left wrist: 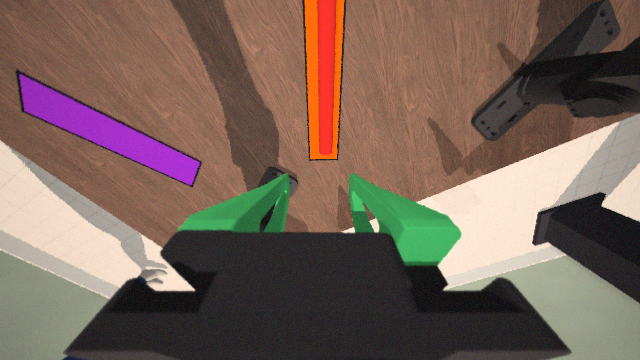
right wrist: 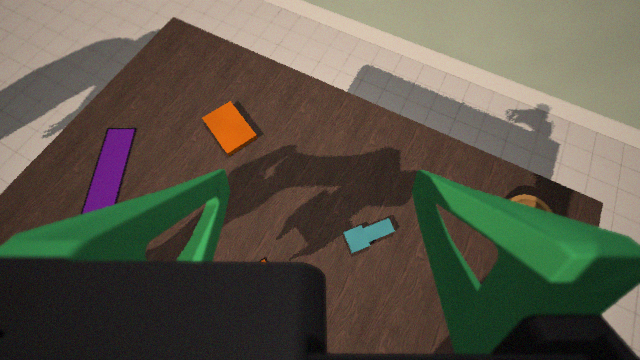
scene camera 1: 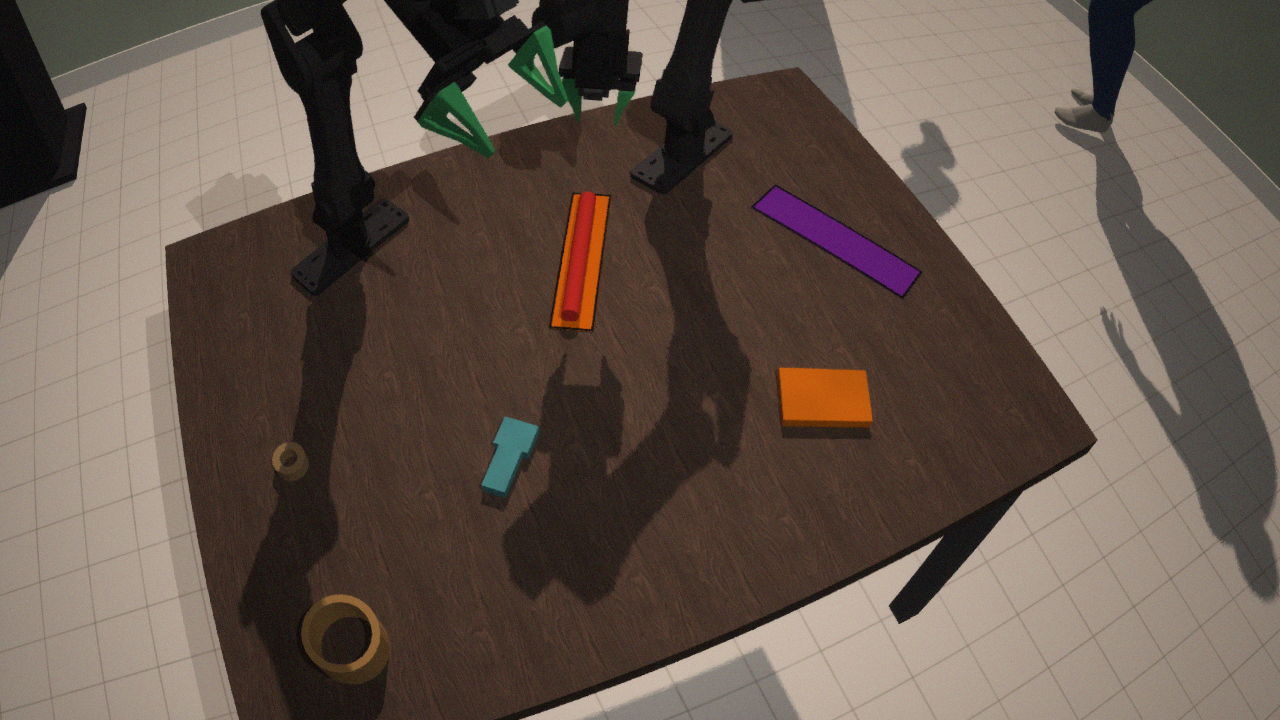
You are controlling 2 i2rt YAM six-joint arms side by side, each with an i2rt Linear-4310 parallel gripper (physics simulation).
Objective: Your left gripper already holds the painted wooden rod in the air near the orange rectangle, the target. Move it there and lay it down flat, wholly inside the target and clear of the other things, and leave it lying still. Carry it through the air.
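The red rod lies flat lengthwise on the orange rectangle, with orange showing along both sides. Both its ends look inside the outline, though in scene camera 1 its far end appears at the outline's far edge. The upper end is cut off in the left wrist view. My left gripper is open and empty, raised above the table beyond the rod's far end, apart from it. My right gripper is wide open and empty, in the air to the left of it.
A purple rectangle lies at the right in scene camera 1. An orange block, a teal block, a small ring and a larger hollow cylinder stand nearer the front.
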